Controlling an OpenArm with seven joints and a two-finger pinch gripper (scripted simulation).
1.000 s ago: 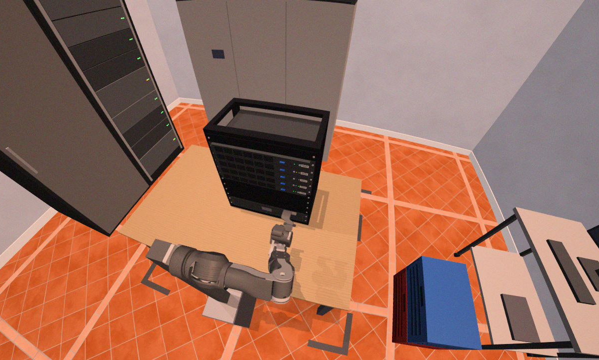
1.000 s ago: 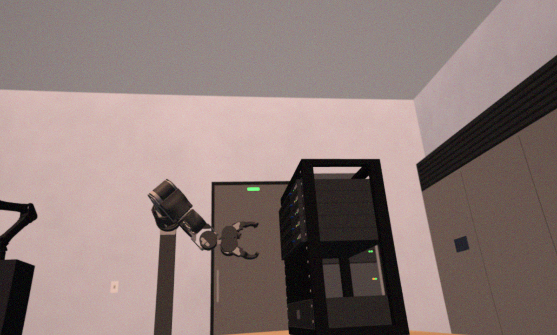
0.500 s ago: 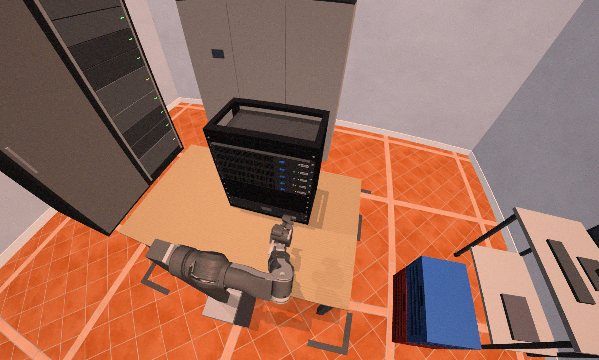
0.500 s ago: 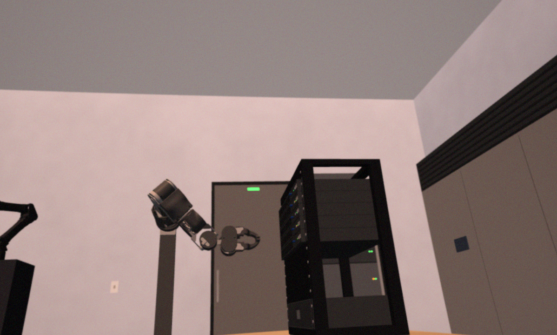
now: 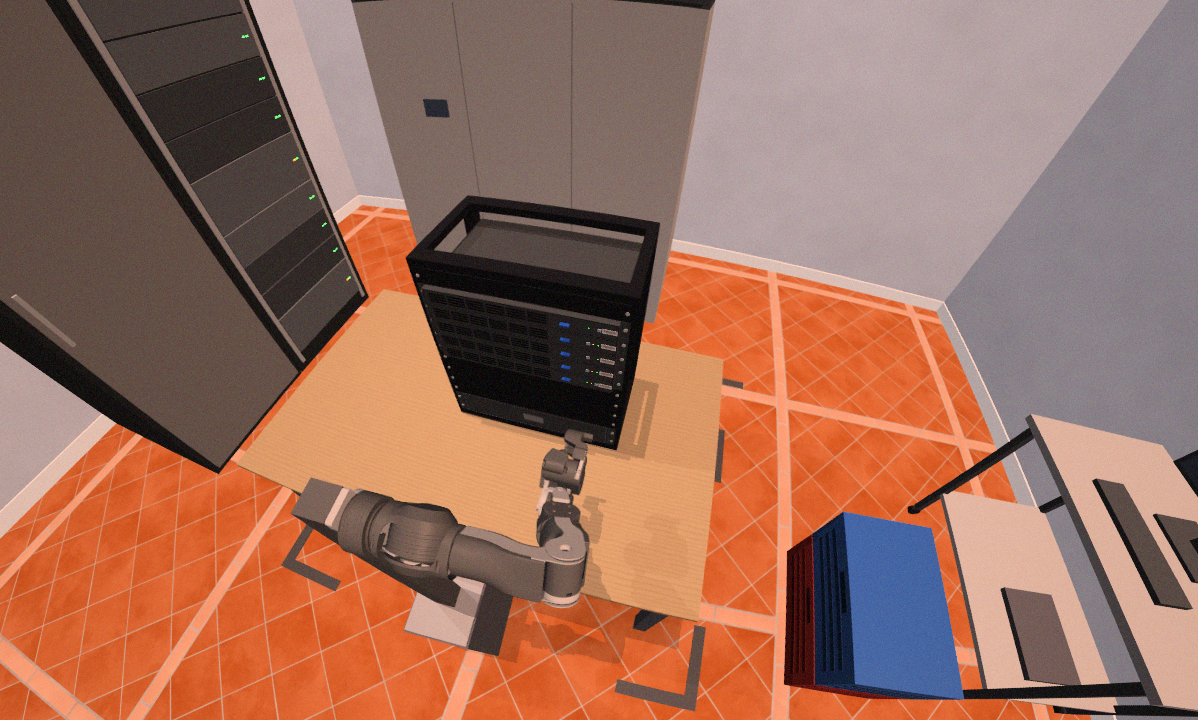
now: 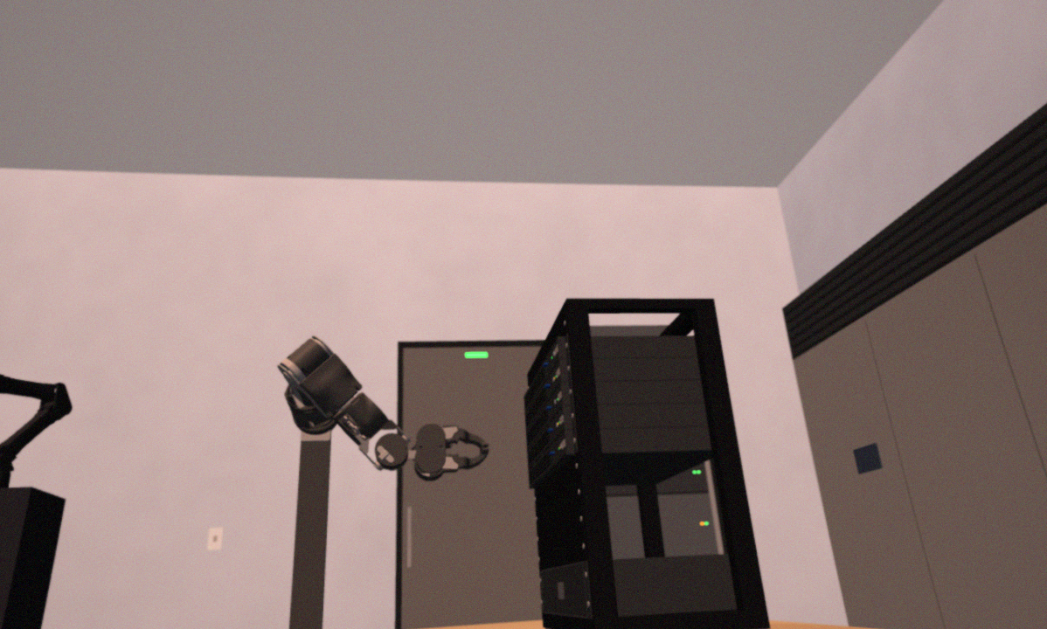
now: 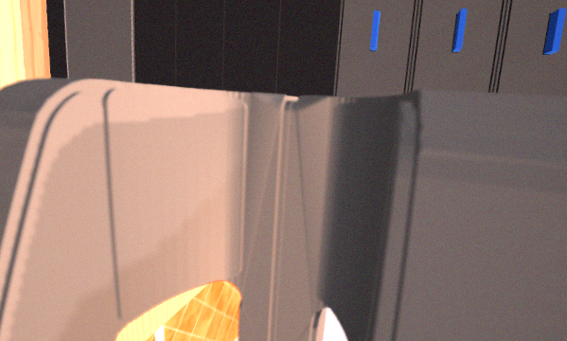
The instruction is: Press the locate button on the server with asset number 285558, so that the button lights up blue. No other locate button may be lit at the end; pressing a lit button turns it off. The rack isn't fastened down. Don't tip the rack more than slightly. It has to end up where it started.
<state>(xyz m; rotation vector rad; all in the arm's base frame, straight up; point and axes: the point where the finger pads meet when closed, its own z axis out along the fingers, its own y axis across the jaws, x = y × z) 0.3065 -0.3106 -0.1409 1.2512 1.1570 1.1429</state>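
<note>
The locate button lies 140 mm ahead of my hand and 10 mm to the right of it.
</note>
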